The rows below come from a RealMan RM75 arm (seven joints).
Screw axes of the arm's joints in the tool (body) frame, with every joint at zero. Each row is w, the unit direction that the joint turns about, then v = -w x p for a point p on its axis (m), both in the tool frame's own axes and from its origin. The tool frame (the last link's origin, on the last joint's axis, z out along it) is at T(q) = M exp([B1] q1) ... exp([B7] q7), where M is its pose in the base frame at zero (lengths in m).
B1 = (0, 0, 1, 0, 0, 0)
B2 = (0, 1, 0, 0.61, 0, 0)
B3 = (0, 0, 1, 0, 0, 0)
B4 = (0, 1, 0, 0.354, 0, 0)
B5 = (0, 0, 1, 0, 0, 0)
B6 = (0, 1, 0, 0.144, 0, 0)
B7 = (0, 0, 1, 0, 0, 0)
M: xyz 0 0 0.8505 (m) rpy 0 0 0 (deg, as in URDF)
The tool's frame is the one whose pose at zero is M.
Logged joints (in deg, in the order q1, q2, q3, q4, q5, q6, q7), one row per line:
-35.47 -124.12 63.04 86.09 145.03 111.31 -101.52
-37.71 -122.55 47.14 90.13 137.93 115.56 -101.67
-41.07 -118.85 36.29 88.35 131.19 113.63 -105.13
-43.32 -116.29 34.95 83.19 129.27 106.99 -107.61
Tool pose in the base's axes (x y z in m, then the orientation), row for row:
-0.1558 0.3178 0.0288 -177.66 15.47 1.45
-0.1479 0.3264 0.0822 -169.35 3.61 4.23
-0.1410 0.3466 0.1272 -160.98 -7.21 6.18
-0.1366 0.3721 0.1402 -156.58 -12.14 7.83
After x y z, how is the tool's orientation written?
As angles about the fixed x, y, z axes (roll, pitch, yaw), in degrees.
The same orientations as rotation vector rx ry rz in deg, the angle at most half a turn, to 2 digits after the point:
-176.24 -1.74 23.98
-169.29 -5.75 5.92
-160.09 -10.34 -8.64
-154.65 -14.01 -14.27

